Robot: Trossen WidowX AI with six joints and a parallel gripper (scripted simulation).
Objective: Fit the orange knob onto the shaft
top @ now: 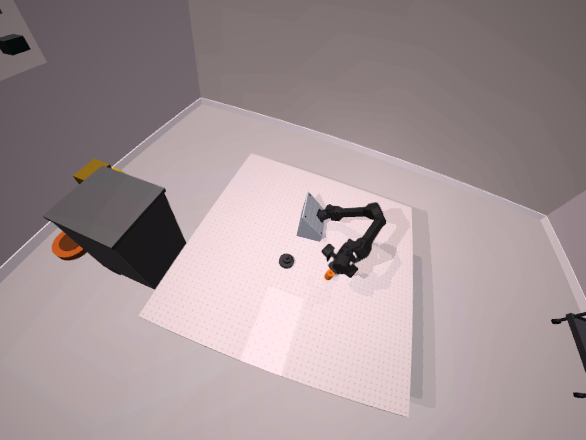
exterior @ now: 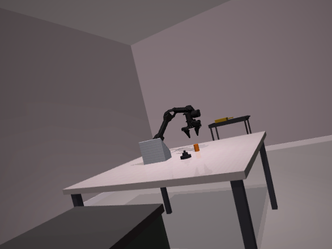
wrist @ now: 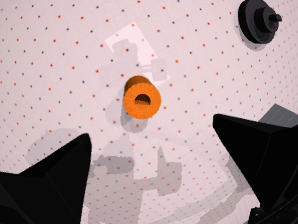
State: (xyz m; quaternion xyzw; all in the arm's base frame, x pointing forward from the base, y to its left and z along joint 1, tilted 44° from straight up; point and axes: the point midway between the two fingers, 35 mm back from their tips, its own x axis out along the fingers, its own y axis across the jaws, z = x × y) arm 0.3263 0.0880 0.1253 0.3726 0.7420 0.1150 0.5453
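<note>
The orange knob lies 10 cm below my gripper tip. Also, from my gripper tip: dark round pedestal (24 cm to the right, 10 cm below).
</note>
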